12 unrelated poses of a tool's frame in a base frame.
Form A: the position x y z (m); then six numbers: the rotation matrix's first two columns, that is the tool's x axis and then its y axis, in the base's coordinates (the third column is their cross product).
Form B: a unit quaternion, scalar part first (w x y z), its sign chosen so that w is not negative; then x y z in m. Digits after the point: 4 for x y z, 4 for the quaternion.
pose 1, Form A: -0.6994 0.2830 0.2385 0.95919 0.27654 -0.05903 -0.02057 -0.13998 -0.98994
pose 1, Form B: 0.6501 -0.7463 -0.0857 0.1142 -0.6994 0.2830 0.2385
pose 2, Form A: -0.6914 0.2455 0.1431 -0.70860 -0.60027 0.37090 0.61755 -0.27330 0.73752
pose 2, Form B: 0.3816 -0.0093 -0.4666 -0.7978 -0.6914 0.2455 0.1431
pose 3, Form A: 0.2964 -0.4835 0.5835 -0.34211 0.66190 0.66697 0.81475 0.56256 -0.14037
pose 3, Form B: 0.3495 -0.4547 -0.8119 -0.1093 0.2964 -0.4835 0.5835
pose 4, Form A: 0.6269 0.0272 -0.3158 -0.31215 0.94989 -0.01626 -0.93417 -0.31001 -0.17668
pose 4, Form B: 0.5835 -0.0586 -0.0671 0.8072 0.6269 0.0272 -0.3158
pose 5, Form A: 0.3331 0.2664 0.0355 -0.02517 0.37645 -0.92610 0.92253 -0.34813 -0.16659
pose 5, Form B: 0.2684 0.6445 0.5039 -0.5086 0.3331 0.2664 0.0355
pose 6, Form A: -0.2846 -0.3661 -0.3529 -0.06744 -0.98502 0.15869 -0.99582 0.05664 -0.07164
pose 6, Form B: 0.0334 0.6820 -0.7261 0.0807 -0.2846 -0.3661 -0.3529
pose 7, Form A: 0.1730 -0.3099 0.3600 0.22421 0.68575 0.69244 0.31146 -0.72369 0.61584
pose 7, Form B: 0.1765 0.7622 0.3271 0.5300 0.1730 -0.3099 0.3600
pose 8, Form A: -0.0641 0.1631 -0.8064 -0.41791 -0.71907 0.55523 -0.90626 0.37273 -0.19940
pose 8, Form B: 0.1920 0.5042 -0.8059 0.2438 -0.0641 0.1631 -0.8064
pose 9, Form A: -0.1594 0.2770 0.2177 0.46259 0.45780 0.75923 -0.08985 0.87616 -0.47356
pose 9, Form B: 0.8344 -0.1871 -0.4917 0.1641 -0.1594 0.2770 0.2177
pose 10, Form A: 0.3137 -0.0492 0.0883 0.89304 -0.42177 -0.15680 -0.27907 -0.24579 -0.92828
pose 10, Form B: 0.5723 -0.7868 0.2227 -0.0623 0.3137 -0.0492 0.0883
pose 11, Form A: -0.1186 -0.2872 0.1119 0.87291 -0.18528 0.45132 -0.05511 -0.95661 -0.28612
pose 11, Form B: 0.1333 -0.9585 0.0627 -0.2442 -0.1186 -0.2872 0.1119
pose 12, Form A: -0.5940 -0.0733 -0.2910 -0.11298 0.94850 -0.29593 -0.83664 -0.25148 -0.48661
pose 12, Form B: 0.6036 -0.2813 -0.0994 0.7393 -0.5940 -0.0733 -0.2910
